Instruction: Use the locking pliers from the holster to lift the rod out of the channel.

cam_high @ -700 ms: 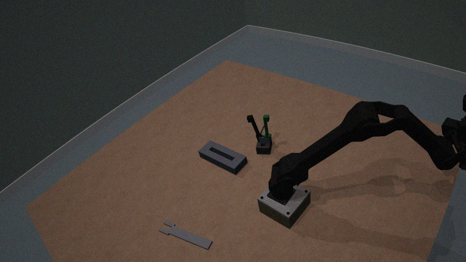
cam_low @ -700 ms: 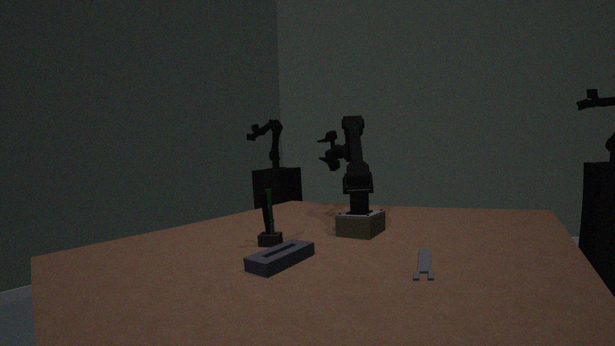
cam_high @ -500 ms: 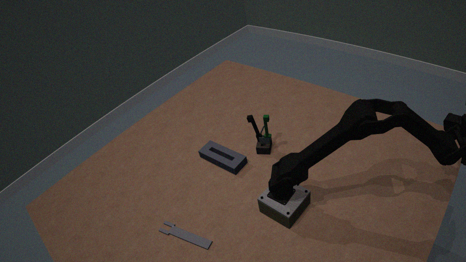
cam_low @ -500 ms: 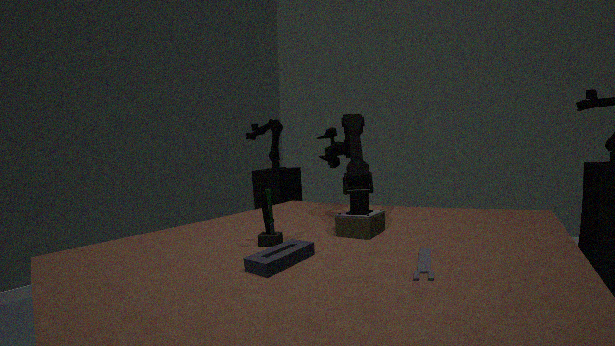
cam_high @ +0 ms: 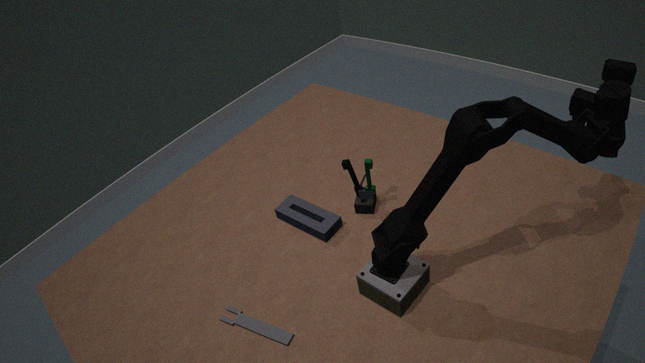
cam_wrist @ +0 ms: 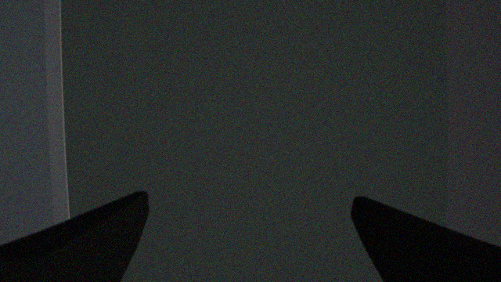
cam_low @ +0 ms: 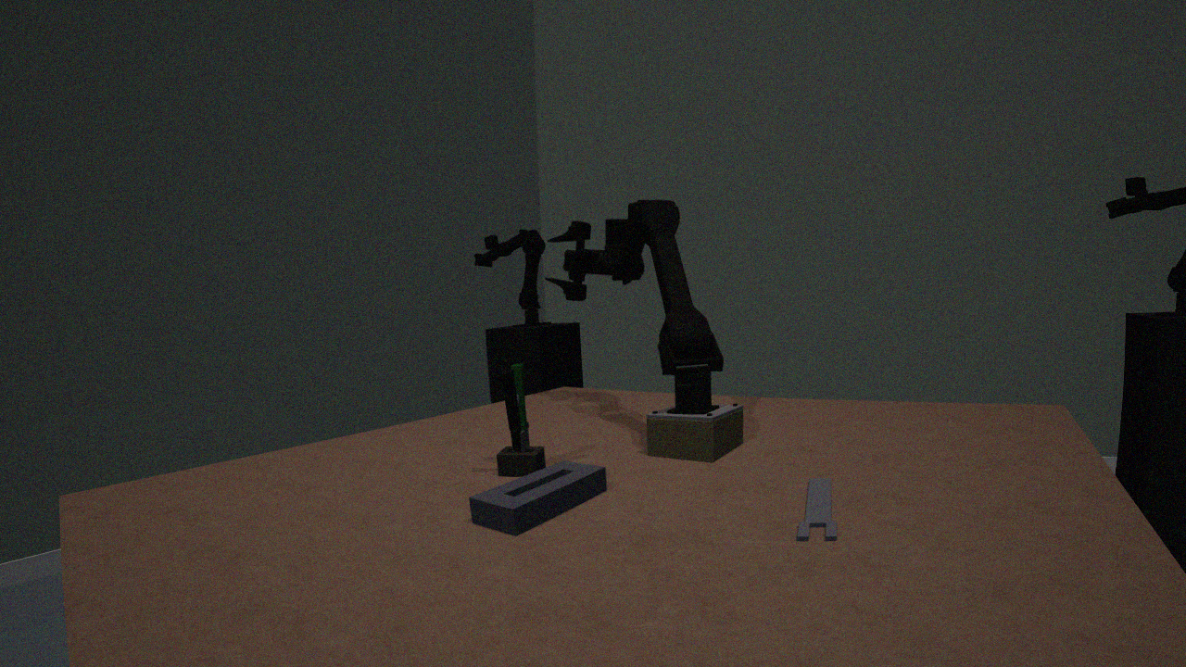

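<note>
My gripper tip is now 500 mm short of the dark holster, 330 mm above it and 320 mm to the right of it. From my gripper tip the other things lie so: flat grey forked plate: 770 mm to the left, 530 mm ahead, 340 mm below; then grey channel block: 610 mm ahead, 440 mm to the left, 330 mm below; then dark rod: 610 mm ahead, 440 mm to the left, 330 mm below.
</note>
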